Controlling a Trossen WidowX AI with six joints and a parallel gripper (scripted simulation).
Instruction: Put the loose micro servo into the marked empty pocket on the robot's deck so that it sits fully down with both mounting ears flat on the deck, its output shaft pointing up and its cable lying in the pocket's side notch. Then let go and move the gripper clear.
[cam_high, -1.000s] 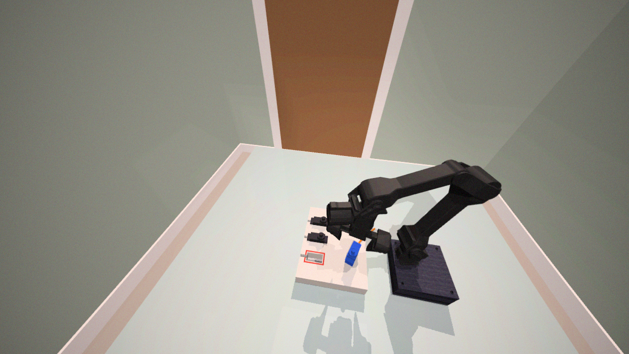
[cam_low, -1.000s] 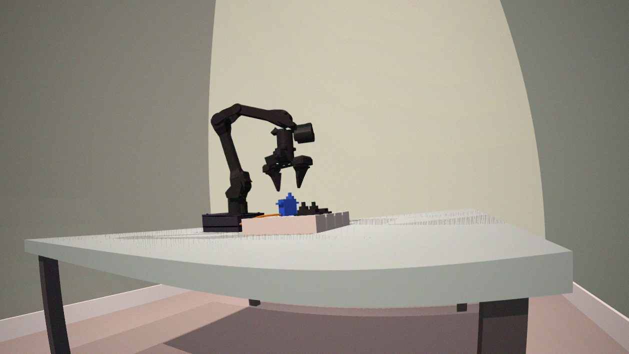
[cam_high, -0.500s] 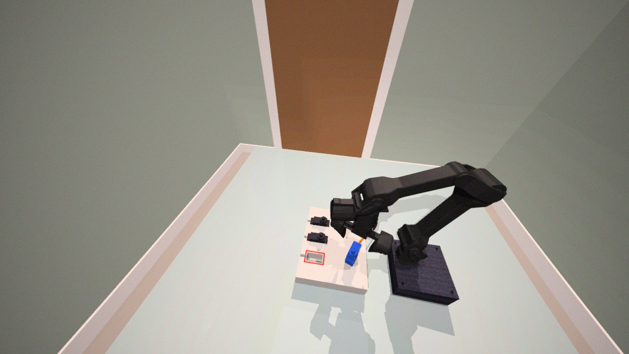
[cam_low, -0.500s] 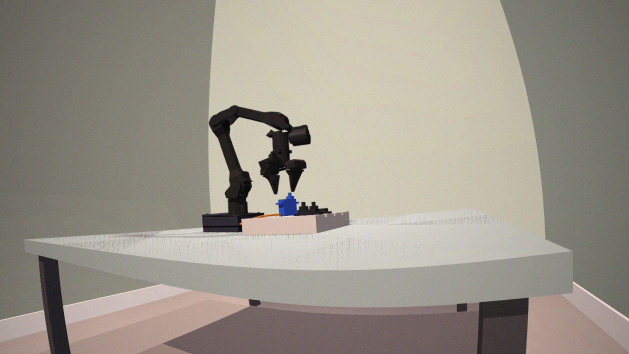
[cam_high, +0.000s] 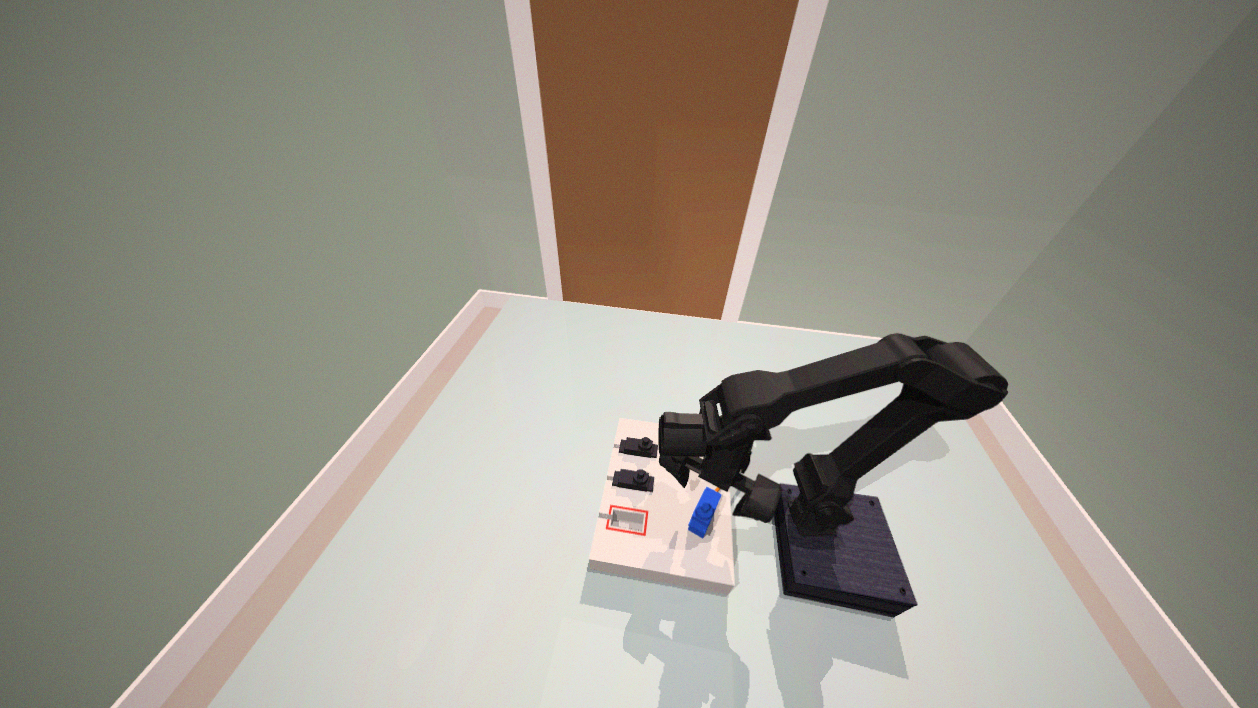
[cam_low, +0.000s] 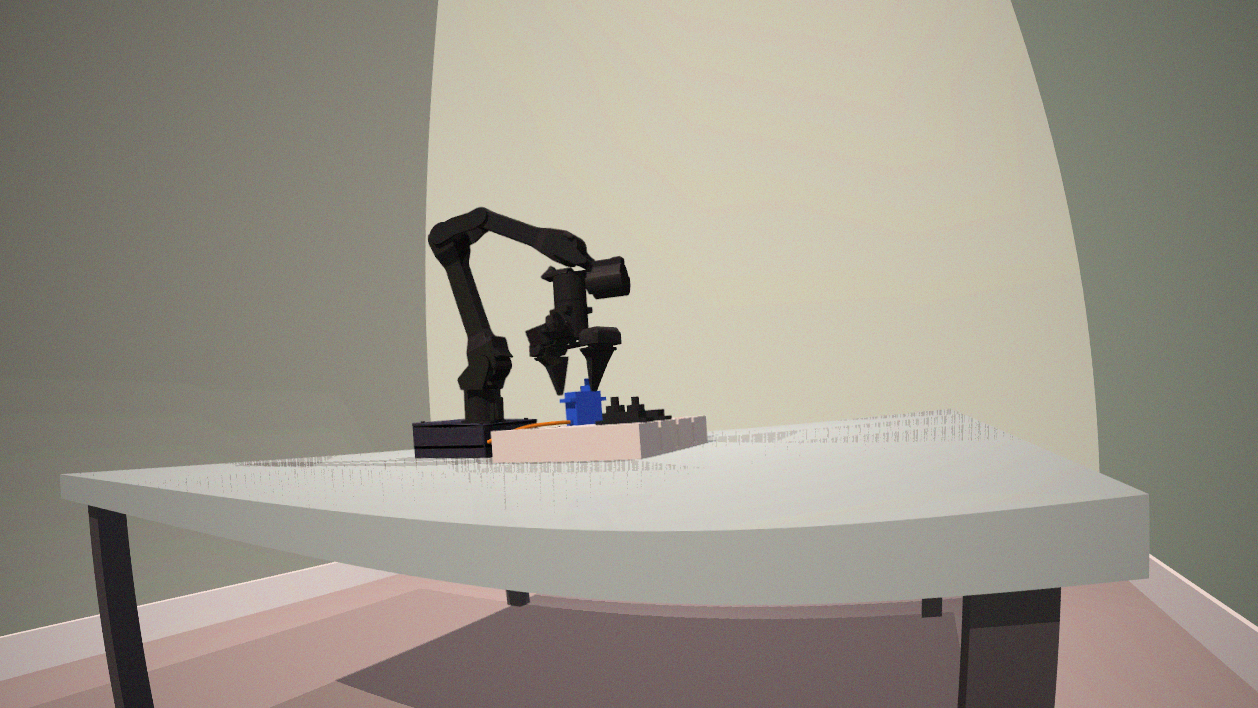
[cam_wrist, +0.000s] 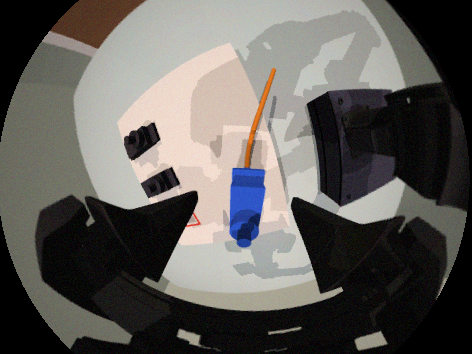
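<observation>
Now: the pale deck 2 cm ahead of my gripper tip, 4 cm to the right of it and 8 cm below it.
</observation>
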